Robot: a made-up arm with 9 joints. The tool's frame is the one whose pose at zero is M. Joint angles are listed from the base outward.
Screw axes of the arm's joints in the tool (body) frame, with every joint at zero. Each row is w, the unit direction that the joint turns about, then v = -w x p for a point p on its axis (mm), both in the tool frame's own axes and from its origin. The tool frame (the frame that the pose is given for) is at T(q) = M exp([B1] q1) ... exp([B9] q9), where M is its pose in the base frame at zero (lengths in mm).
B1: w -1 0 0 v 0 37 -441
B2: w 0 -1 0 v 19 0 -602
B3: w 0 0 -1 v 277 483 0
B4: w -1 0 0 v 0 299 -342
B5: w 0 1 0 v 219 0 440
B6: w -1 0 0 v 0 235 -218
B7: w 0 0 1 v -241 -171 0
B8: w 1 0 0 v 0 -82 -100
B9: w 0 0 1 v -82 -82 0
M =
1 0 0 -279
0 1 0 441
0 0 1 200
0 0 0 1
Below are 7 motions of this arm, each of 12 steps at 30 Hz.
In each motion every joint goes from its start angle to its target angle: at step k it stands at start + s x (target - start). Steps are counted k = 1, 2, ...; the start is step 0. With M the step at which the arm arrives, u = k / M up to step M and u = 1 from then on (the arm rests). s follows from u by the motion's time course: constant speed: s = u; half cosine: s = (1 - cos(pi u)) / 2; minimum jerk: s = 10 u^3 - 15 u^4 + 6 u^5.
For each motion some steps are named. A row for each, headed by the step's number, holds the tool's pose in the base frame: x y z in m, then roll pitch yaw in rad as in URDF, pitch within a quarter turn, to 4 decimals.
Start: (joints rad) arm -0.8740 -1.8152 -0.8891 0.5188 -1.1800 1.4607 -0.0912 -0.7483 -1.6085
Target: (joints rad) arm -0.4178 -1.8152 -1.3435 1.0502 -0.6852 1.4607 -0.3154 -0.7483 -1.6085
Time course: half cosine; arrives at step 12
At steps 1, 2, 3, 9, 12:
1: -0.3654 -0.0793 0.7224 0.4732 -0.4797 -1.4354
2: -0.3723 -0.0771 0.7139 0.4995 -0.4847 -1.4442
3: -0.3827 -0.0731 0.6999 0.5418 -0.4933 -1.4591
9: -0.4443 -0.0144 0.5497 0.9461 -0.5849 -1.6503
12: -0.4503 0.0016 0.5145 1.0383 -0.6042 -1.7056

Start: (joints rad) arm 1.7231 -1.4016 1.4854 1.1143 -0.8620 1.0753 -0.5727 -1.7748 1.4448
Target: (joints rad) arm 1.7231 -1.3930 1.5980 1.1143 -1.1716 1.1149 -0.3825 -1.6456 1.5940
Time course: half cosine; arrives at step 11
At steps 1, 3, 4, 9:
1: -0.6993 -0.0720 0.0432 -0.2034 -0.1343 0.8037
3: -0.7052 -0.0671 0.0478 -0.1988 -0.1469 0.8156
4: -0.7095 -0.0631 0.0518 -0.1959 -0.1567 0.8249
9: -0.7287 -0.0397 0.0765 -0.1884 -0.2035 0.8714

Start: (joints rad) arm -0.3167 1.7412 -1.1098 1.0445 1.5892 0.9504 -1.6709 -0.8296 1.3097
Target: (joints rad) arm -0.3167 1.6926 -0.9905 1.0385 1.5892 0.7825 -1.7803 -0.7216 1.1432
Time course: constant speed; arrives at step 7
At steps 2, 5, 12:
2: 1.0748 0.3800 0.1300 -0.5976 -0.5004 -2.1396
5: 1.0468 0.3988 0.1535 -0.5326 -0.5020 -2.1502
12: 1.0276 0.4077 0.1698 -0.4871 -0.4984 -2.1644

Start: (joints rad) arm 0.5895 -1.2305 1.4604 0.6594 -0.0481 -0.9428 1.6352 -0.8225 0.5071
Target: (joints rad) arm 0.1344 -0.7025 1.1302 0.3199 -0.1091 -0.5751 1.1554 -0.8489 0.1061
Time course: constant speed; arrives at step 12
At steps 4, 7, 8, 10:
4: -0.0082 0.8450 0.2128 -1.0628 1.1130 0.0507
7: -0.0515 0.8336 0.2722 -0.9949 0.8913 0.1043
8: -0.0649 0.8284 0.2902 -0.9773 0.8165 0.1095
10: -0.0897 0.8161 0.3234 -0.9430 0.6667 0.1061

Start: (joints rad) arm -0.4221 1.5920 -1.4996 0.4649 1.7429 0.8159 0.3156 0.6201 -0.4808
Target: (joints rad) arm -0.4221 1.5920 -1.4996 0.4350 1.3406 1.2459 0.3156 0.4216 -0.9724
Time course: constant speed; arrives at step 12
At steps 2, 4, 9, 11, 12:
2: 0.3421 0.3914 -0.2839 -1.2045 -0.5955 -0.6234
4: 0.3480 0.3469 -0.3073 -1.3239 -0.7346 -0.5438
9: 0.3774 0.2306 -0.3479 -1.7955 -1.0512 -0.1280
11: 0.3948 0.1840 -0.3564 -2.1278 -1.1345 0.1959
12: 0.4046 0.1611 -0.3589 -2.3318 -1.1562 0.3982

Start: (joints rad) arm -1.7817 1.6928 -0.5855 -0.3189 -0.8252 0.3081 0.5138 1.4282 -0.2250
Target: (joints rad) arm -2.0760 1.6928 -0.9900 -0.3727 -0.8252 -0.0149 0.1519 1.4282 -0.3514
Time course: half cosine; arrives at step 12
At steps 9, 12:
9: 0.7949 0.4322 0.4080 -2.8659 -0.3997 -2.2053
12: 0.7731 0.4280 0.3992 -2.8047 -0.3846 -2.1727

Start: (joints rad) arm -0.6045 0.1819 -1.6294 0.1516 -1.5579 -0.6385 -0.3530 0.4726 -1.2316
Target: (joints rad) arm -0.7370 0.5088 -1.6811 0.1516 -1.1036 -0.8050 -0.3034 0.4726 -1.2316
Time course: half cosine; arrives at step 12
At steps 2, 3, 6, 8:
2: 0.2348 0.1301 -0.2945 1.6755 -0.6914 1.0543
3: 0.2497 0.1233 -0.2915 1.6279 -0.6817 1.0703
6: 0.3087 0.0909 -0.2709 1.4362 -0.6266 1.1151
8: 0.3423 0.0665 -0.2505 1.3210 -0.5796 1.1204

